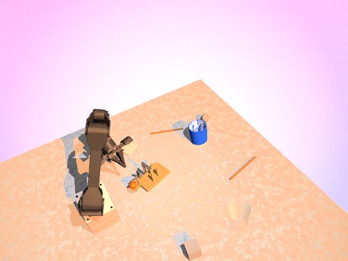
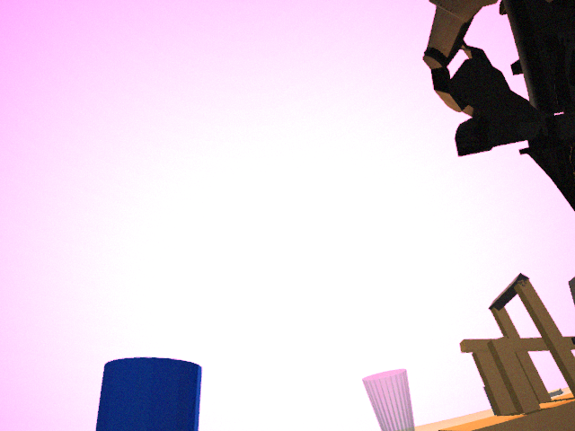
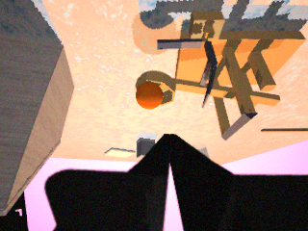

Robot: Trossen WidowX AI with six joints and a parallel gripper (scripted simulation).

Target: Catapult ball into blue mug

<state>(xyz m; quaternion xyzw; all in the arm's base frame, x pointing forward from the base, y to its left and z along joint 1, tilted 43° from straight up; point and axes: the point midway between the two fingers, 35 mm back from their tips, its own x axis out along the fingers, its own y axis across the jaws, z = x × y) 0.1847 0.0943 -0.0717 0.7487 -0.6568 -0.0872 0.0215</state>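
Right now my gripper tip is 10 mm past the orange ball, 50 mm to the left of it and 70 mm above it. Round my gripper tip: blue mug: 400 mm ahead, 40 mm to the left, 100 mm below; small box: 50 mm ahead, 420 mm to the right, 110 mm below; wooden catapult: 60 mm ahead, 20 mm to the right, 80 mm below.
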